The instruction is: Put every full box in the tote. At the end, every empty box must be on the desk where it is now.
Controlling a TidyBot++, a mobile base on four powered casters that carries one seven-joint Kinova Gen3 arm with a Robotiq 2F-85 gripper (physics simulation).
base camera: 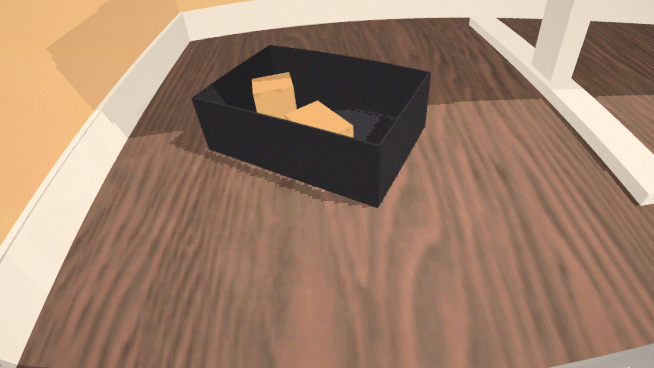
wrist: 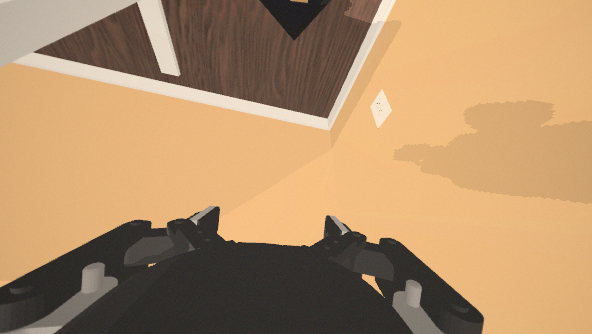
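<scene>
A black open-topped tote (base camera: 295, 155) stands on the wooden floor in the base camera view, and its dark corner (wrist: 294, 22) shows at the top edge of the wrist view. Two tan boxes lie inside it: one box (base camera: 274, 97) stands tilted at the left and the other box (base camera: 320, 117) lies beside it. My gripper (wrist: 272, 222) is open with nothing between its fingers, and it points toward the tan wall, away from the tote. The desk top and any boxes on it do not show in these views.
A white leg with a foot bar (base camera: 607, 140) (wrist: 160, 42) stands on the floor at the tote's side. White baseboards (base camera: 60, 200) (wrist: 175, 92) run along the tan walls. A white outlet plate (wrist: 381, 109) is on the wall. A shadow falls on the wall at the right of the wrist view.
</scene>
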